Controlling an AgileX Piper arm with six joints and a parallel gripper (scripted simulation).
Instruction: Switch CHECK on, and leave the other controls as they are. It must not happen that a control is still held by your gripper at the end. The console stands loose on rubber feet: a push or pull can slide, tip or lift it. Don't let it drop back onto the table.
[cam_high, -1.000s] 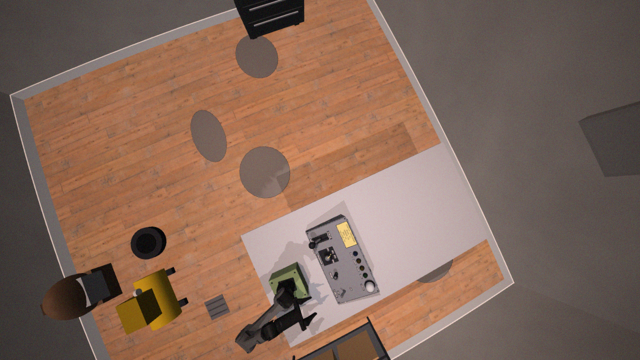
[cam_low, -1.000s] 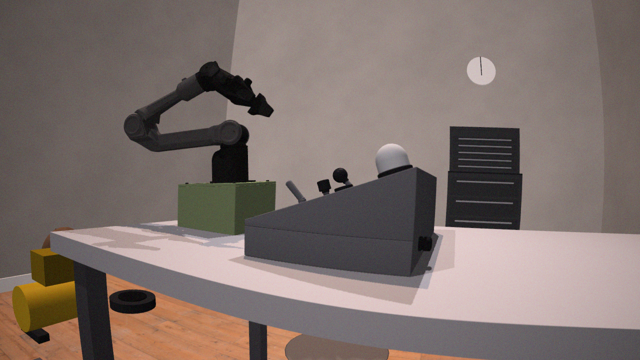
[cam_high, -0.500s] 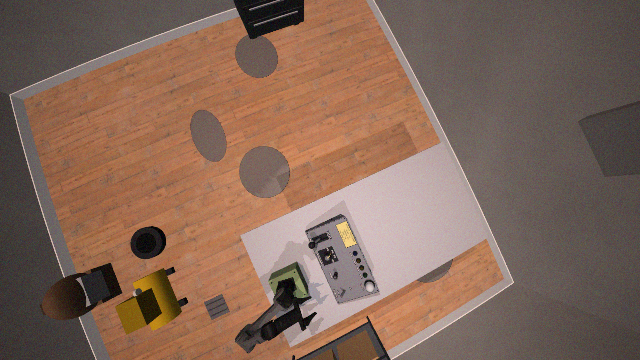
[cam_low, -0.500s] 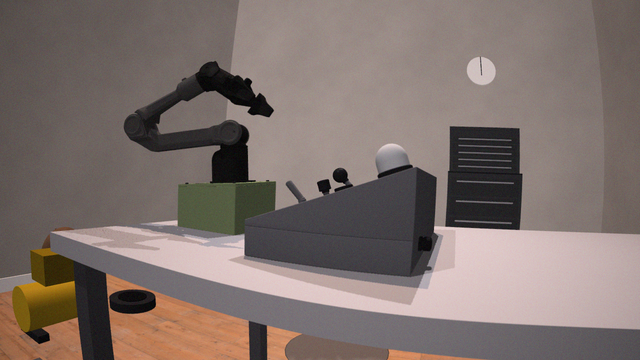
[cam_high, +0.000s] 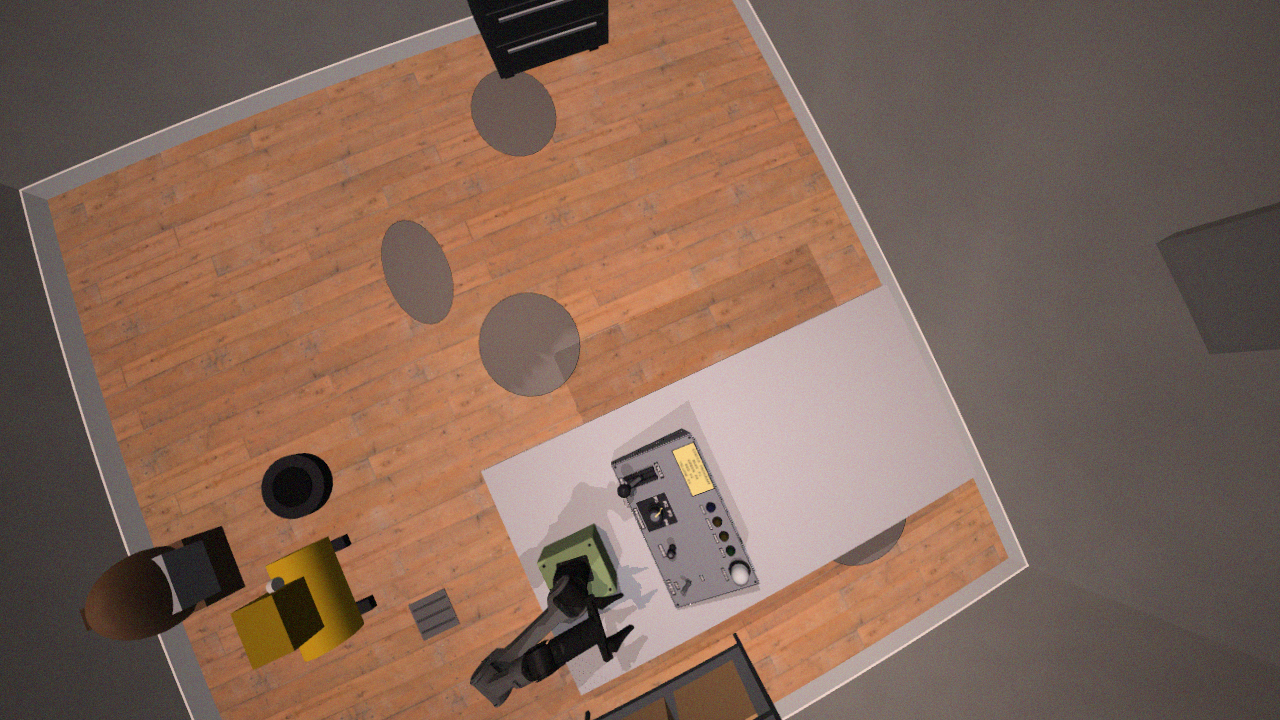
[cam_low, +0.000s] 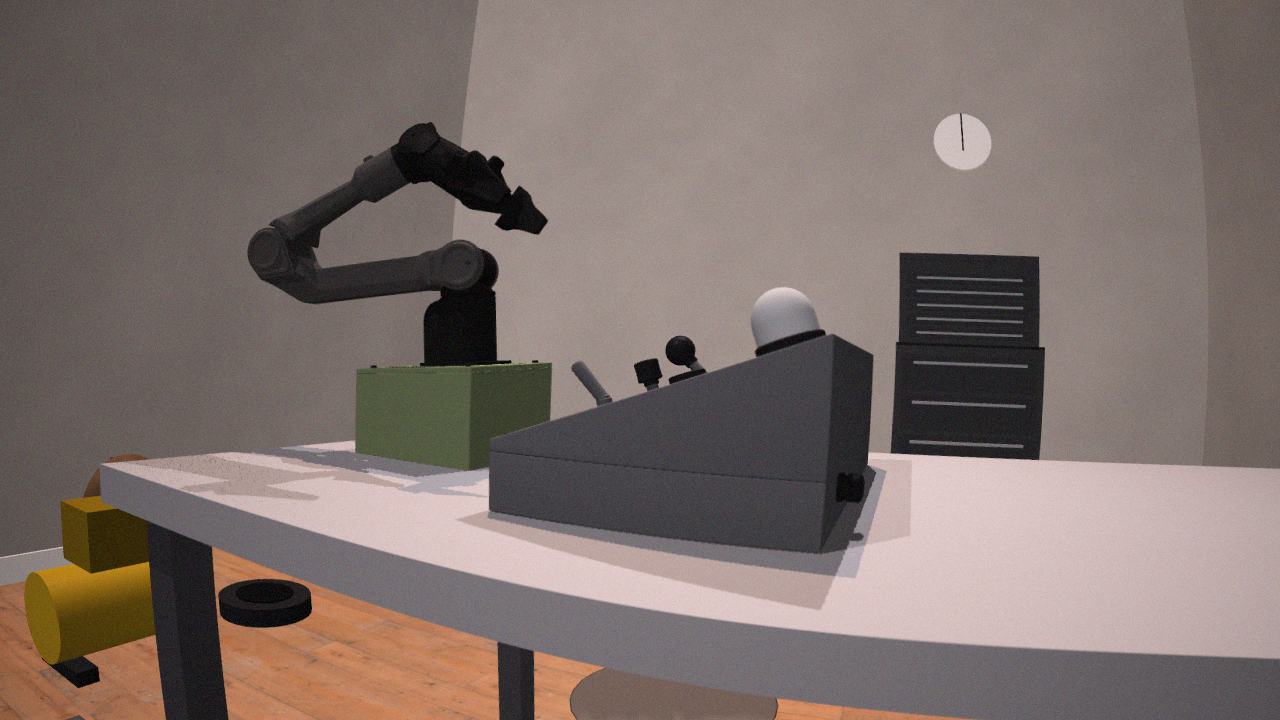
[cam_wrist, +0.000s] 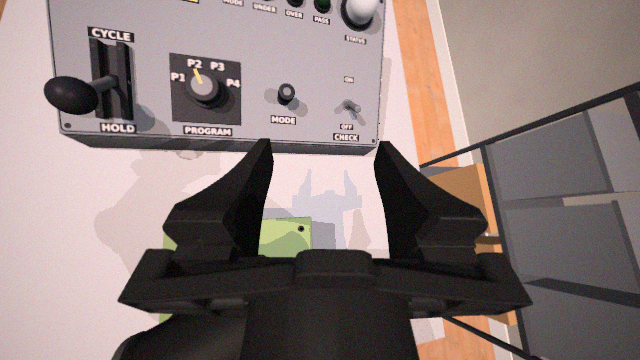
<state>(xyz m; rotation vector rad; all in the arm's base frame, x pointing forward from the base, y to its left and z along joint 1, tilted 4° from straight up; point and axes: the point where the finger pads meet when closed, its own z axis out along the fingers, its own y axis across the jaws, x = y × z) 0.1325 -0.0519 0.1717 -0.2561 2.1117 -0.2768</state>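
The check toggle is 18 cm ahead of my hand, 10 cm to the right of it and 19 cm below it. The rest, counted from my hand: program dial (16 cm ahead, 15 cm to the left, 18 cm below); then grey console (18 cm ahead, 9 cm to the left, 21 cm below); then mode knob (16 cm ahead, 2 cm to the left, 18 cm below).
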